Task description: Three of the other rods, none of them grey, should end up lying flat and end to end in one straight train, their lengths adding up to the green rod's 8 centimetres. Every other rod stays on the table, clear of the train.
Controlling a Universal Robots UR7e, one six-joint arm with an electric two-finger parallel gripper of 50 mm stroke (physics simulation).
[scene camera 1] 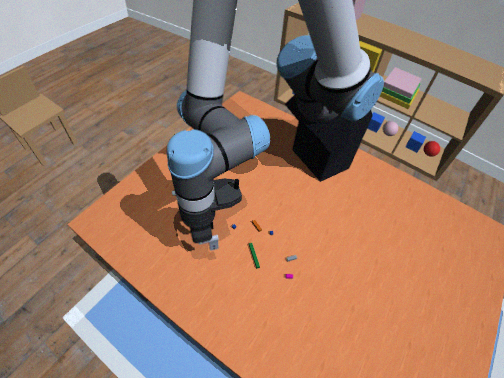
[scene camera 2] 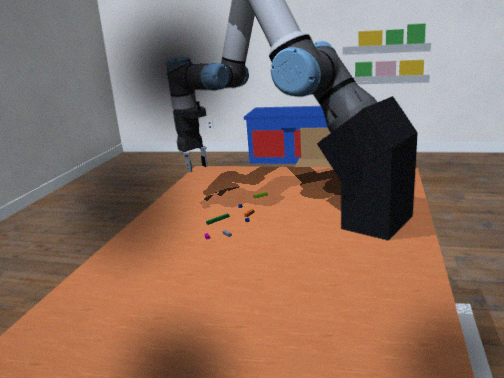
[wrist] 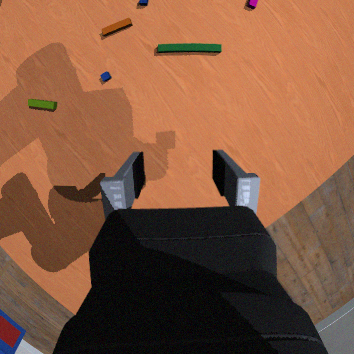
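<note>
The green rod lies flat. An orange rod lies between a short blue rod and another short blue rod. A lime rod lies in the arm's shadow, hidden in scene camera 1. A magenta rod and a grey rod lie beyond the green rod. All lie apart. My gripper is open and empty, above the table, off to the side of the rods.
The rods lie on the orange table. The arm's black base stands on it. A wooden shelf unit stands behind the table, and a blue cabinet stands beyond its far end.
</note>
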